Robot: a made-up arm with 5 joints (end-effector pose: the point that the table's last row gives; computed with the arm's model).
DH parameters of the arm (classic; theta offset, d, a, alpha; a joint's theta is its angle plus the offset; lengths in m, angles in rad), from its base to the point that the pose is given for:
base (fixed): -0.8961 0 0.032 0
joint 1: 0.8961 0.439 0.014 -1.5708
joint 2: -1.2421 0 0.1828 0
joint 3: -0.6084 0 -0.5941 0
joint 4: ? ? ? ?
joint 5: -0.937 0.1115 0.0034 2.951
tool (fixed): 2.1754 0.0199 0 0
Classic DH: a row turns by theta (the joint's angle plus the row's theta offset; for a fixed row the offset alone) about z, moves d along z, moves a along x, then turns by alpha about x.
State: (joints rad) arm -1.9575 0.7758 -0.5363 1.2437 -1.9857
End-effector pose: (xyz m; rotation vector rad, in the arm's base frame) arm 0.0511 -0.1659 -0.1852 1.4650 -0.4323 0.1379
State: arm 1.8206 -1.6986 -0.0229 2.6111 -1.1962
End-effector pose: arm -0.1472 0.3143 0.5831 -0.6239 1.4047 2.6369
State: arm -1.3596 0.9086 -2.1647 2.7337 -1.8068
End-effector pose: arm 0.2458 -0.6912 0.3644 1.5637 0.1488 0.4604
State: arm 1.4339 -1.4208 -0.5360 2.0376 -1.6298
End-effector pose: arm -0.0027 0.3992 0.7899 -0.2189 0.2991 3.0191
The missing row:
joint 4: -1.2911 0.079 -0.101 1.5708
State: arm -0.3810 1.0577 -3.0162 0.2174 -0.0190
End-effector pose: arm 0.7286 -0.2291 0.9565 -0.2149 -1.5741 -0.2121
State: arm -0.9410 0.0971 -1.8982 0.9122 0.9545
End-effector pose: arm 0.5172 -0.5794 0.9133 0.2253 -1.0134 -1.6911
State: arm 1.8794 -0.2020 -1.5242 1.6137 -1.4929
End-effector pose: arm -0.2659 0.6097 0.7913 0.2123 0.0264 -2.9409
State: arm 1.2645 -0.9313 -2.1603 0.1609 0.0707
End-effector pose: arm -0.1425 -0.2935 1.2793 1.8308 -2.2237 0.4353
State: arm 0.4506 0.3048 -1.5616 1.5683 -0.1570
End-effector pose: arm 0.6949 0.3840 0.4469 0.0089 0.4948 0.5531
